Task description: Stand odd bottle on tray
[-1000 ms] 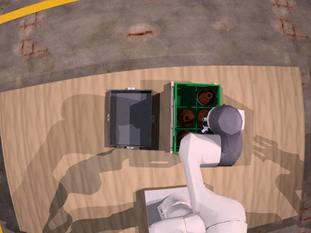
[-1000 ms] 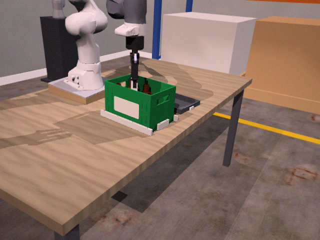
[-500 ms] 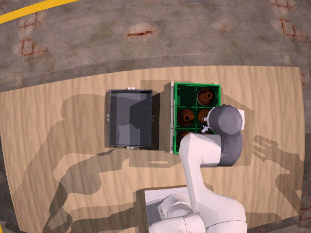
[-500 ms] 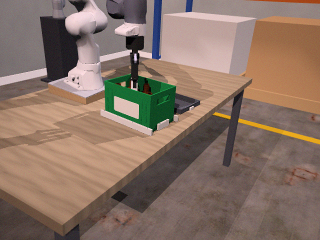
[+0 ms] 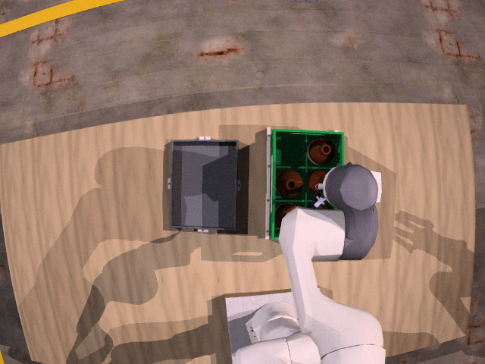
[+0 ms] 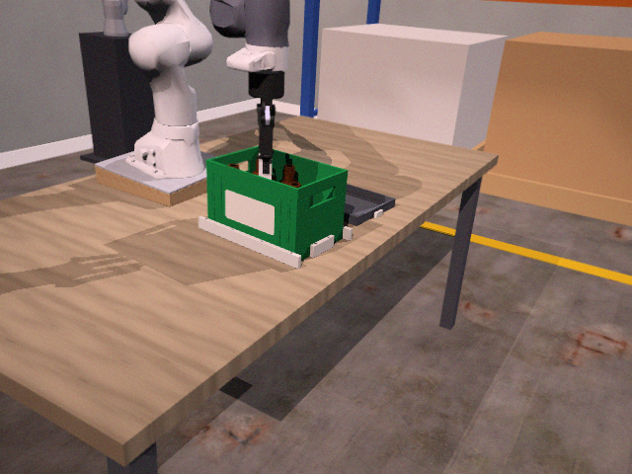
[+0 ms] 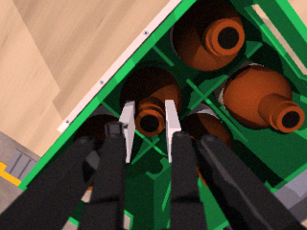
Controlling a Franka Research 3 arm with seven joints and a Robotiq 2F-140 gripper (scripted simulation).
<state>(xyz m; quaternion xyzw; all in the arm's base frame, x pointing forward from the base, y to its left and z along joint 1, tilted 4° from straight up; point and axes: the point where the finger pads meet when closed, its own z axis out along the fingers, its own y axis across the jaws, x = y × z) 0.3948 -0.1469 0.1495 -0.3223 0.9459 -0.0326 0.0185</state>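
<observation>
The green crate lies 40 mm to the left of my hand and 90 mm below it. Also, from my hand: dark grey tray: 30 mm ahead, 320 mm to the left, 160 mm below; then brown bottle: 90 mm ahead, 10 mm to the right, 90 mm below.
</observation>
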